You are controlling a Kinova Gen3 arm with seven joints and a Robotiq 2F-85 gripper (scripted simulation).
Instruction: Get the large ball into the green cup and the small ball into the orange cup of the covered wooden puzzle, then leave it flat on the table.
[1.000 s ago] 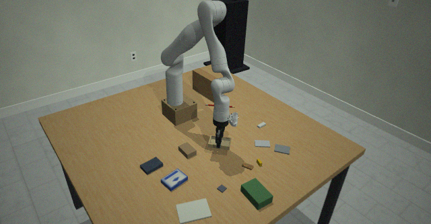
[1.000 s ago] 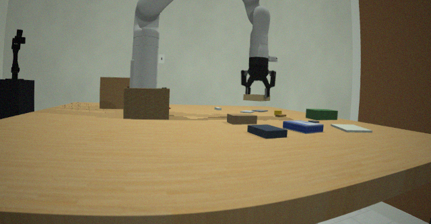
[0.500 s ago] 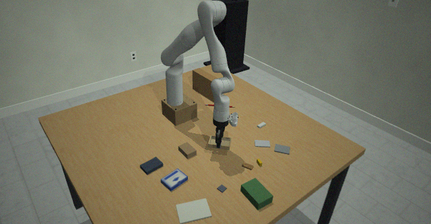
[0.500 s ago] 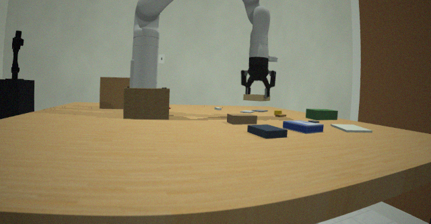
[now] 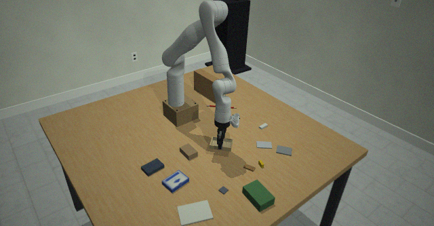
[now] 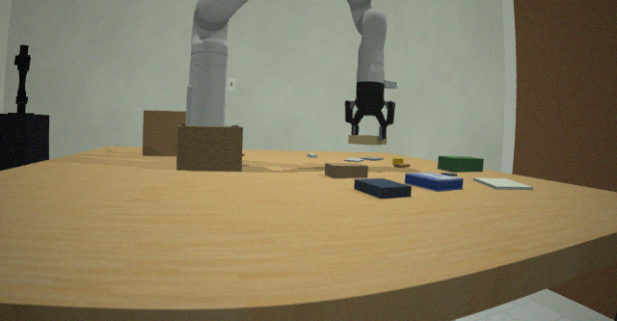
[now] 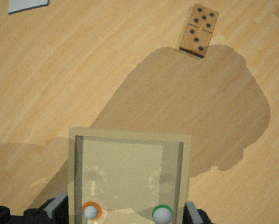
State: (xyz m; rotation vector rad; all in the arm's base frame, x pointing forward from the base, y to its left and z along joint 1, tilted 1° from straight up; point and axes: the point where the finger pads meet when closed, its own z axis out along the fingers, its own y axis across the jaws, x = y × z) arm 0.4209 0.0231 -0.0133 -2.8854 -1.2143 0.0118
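My hand is 2 cm above the covered wooden puzzle. Also, from my hand: brown block 13 cm to the right, 10 cm behind, 8 cm below; pale grey tile 24 cm to the left, 9 cm below, 5 cm ahead; yellow block 16 cm ahead, 13 cm to the left, 8 cm below.
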